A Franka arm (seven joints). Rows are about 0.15 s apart.
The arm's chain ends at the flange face. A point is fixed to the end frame.
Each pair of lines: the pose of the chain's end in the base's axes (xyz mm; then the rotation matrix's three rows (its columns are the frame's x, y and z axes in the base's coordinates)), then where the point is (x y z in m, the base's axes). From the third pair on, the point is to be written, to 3 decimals.
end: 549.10 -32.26 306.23; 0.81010 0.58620 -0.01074; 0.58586 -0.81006 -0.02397; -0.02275 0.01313 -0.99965
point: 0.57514 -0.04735 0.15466
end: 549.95 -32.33 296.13; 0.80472 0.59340 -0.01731; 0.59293 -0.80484 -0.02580; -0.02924 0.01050 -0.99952
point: 0.57509 -0.04746 0.14441
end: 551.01 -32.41 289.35; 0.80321 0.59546 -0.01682; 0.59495 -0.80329 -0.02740; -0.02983 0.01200 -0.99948
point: 0.576 -0.048 0.138
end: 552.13 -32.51 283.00; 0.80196 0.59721 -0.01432; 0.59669 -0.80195 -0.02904; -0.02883 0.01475 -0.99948
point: 0.578 -0.048 0.131
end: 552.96 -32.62 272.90; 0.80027 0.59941 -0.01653; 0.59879 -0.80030 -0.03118; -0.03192 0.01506 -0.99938
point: 0.578 -0.048 0.121
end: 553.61 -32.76 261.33; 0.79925 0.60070 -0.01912; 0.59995 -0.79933 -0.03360; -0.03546 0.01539 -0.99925
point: 0.579 -0.049 0.110
